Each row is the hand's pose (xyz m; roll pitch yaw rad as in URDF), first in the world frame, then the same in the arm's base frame.
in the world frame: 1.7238 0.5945 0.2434 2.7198 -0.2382 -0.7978
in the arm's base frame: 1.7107 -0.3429 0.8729 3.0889 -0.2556 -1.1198
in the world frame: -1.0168 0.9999 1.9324 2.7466 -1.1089 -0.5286
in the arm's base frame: -1.2907 0.4738 1.7964 -2.7167 -1.1059 -1.5009
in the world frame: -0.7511 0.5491 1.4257 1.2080 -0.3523 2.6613
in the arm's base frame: -0.9707 0.0533 1.2950 0.8744 -0.1928 2.5213
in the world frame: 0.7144 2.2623 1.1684 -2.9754 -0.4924 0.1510
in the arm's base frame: 0.8024 1.3638 1.8312 -2.7219 -0.7889 -0.2336
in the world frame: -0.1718 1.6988 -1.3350 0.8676 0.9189 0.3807
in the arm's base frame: 0.6614 1.4273 -0.8791 0.9906 0.5718 0.2346
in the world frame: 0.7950 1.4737 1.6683 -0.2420 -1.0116 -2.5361
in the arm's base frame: 0.5672 0.5136 2.1477 -0.2746 -0.6540 -2.7425
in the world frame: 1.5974 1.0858 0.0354 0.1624 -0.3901 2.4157
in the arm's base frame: 1.7537 0.1902 0.7519 -0.2089 -0.3075 2.3132
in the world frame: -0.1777 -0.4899 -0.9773 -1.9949 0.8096 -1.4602
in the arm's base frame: 0.1208 -0.7184 -1.0278 -1.4692 0.9412 -1.2827
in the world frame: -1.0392 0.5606 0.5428 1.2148 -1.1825 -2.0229
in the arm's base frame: -0.9572 0.2705 0.3921 1.4410 -0.8430 -2.4486
